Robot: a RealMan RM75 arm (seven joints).
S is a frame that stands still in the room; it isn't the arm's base.
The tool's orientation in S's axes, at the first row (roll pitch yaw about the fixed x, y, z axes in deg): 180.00 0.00 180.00
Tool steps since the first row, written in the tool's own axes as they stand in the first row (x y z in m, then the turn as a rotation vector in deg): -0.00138 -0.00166 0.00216 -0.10 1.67 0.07; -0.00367 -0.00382 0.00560 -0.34 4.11 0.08; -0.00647 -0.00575 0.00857 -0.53 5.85 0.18; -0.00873 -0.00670 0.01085 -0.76 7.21 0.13; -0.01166 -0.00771 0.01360 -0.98 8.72 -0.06; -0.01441 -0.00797 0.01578 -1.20 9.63 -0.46; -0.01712 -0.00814 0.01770 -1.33 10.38 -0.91
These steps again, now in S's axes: 0.00138 -0.00166 -0.00216 0.10 1.67 -0.07; 0.00367 -0.00382 -0.00560 0.34 4.11 -0.08; 0.00647 -0.00575 -0.00857 0.53 5.85 -0.18; 0.00873 -0.00670 -0.01085 0.76 7.21 -0.13; 0.01166 -0.00771 -0.01360 0.98 8.72 0.06; 0.01441 -0.00797 -0.01578 1.20 9.63 0.46; 0.01712 -0.00814 -0.01770 1.33 10.38 0.91
